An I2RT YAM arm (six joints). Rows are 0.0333 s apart.
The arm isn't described. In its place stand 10 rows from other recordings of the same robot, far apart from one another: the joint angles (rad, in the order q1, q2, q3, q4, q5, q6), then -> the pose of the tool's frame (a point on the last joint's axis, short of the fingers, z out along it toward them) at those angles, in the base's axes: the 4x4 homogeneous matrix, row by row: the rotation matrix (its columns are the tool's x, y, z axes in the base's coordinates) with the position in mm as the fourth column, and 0 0 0 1 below.
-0.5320 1.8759 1.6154 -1.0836 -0.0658 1.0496 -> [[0.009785 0.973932 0.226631 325.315], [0.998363 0.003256 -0.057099 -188.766], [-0.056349 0.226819 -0.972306 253.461], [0 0 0 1]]
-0.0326 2.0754 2.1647 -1.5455 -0.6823 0.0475 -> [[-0.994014 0.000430 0.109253 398.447], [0.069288 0.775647 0.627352 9.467], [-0.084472 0.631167 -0.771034 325.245], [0 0 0 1]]
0.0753 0.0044 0.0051 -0.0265 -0.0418 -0.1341 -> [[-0.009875 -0.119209 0.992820 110.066], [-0.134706 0.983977 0.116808 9.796], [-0.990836 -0.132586 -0.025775 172.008], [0 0 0 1]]
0.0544 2.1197 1.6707 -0.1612 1.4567 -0.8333 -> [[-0.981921 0.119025 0.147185 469.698], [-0.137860 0.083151 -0.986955 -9.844], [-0.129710 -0.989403 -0.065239 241.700], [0 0 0 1]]
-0.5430 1.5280 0.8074 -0.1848 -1.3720 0.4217 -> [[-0.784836 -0.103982 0.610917 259.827], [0.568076 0.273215 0.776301 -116.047], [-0.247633 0.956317 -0.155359 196.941], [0 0 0 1]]
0.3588 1.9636 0.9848 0.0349 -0.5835 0.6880 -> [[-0.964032 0.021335 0.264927 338.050], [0.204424 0.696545 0.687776 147.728], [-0.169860 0.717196 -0.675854 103.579], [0 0 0 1]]
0.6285 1.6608 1.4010 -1.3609 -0.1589 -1.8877 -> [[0.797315 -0.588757 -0.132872 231.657], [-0.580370 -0.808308 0.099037 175.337], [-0.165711 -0.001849 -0.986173 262.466], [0 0 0 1]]
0.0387 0.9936 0.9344 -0.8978 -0.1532 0.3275 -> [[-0.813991 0.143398 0.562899 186.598], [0.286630 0.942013 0.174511 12.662], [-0.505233 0.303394 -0.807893 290.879], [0 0 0 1]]
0.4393 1.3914 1.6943 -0.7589 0.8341 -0.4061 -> [[-0.491013 0.132977 0.860943 261.690], [-0.523981 0.744444 -0.413820 93.840], [-0.695953 -0.654309 -0.295854 460.495], [0 0 0 1]]
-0.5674 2.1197 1.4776 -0.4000 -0.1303 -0.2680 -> [[-0.828642 0.267747 0.491593 377.765], [0.216753 0.963155 -0.159220 -235.267], [-0.516111 -0.025382 -0.856146 145.669], [0 0 0 1]]
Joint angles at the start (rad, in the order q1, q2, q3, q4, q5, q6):
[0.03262, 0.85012, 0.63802, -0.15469, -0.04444, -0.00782]
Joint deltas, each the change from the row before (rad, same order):
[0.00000, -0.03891, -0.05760, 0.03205, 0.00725, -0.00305]
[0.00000, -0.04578, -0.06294, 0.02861, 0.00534, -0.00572]
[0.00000, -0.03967, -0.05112, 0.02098, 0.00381, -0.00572]
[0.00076, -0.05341, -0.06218, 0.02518, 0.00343, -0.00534]
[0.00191, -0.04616, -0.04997, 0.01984, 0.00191, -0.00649]
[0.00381, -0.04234, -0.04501, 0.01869, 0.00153, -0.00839]
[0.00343, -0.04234, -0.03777, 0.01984, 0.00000, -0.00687]
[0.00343, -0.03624, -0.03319, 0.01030, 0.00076, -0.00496]
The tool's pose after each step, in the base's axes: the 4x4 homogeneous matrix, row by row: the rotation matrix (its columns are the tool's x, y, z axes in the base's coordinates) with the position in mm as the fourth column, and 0 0 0 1 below. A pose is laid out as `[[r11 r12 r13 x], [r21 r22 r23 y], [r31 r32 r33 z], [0 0 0 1]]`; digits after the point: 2 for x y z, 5 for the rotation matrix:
[[-0.34518 -0.07121 0.93583 193.09], [-0.02213 0.99746 0.06774 7.63], [-0.93828 0.00267 -0.34588 269.37], [0 0 0 1]]
[[-0.33409 -0.06813 0.94008 184.97], [-0.02749 0.99766 0.06254 7.17], [-0.94214 -0.00495 -0.33518 257.70], [0 0 0 1]]
[[-0.32479 -0.06635 0.94346 178.18], [-0.03291 0.99772 0.05884 6.81], [-0.94521 -0.01194 -0.32623 248.11], [0 0 0 1]]
[[-0.30894 -0.06531 0.94884 169.63], [-0.03797 0.99769 0.05631 6.54], [-0.95032 -0.01863 -0.31071 236.81], [0 0 0 1]]
[[-0.29323 -0.06699 0.95369 162.77], [-0.04450 0.99742 0.05638 6.56], [-0.95501 -0.02590 -0.29545 227.81], [0 0 0 1]]
[[-0.27720 -0.07124 0.95817 156.87], [-0.05338 0.99685 0.05867 6.89], [-0.95933 -0.03489 -0.28013 219.63], [0 0 0 1]]
[[-0.25302 -0.07553 0.96451 151.65], [-0.06018 0.99625 0.06223 7.21], [-0.96559 -0.04230 -0.25662 213.90], [0 0 0 1]]
[[-0.23956 -0.07884 0.96767 147.23], [-0.06540 0.99574 0.06494 7.50], [-0.96868 -0.04773 -0.24370 207.80], [0 0 0 1]]

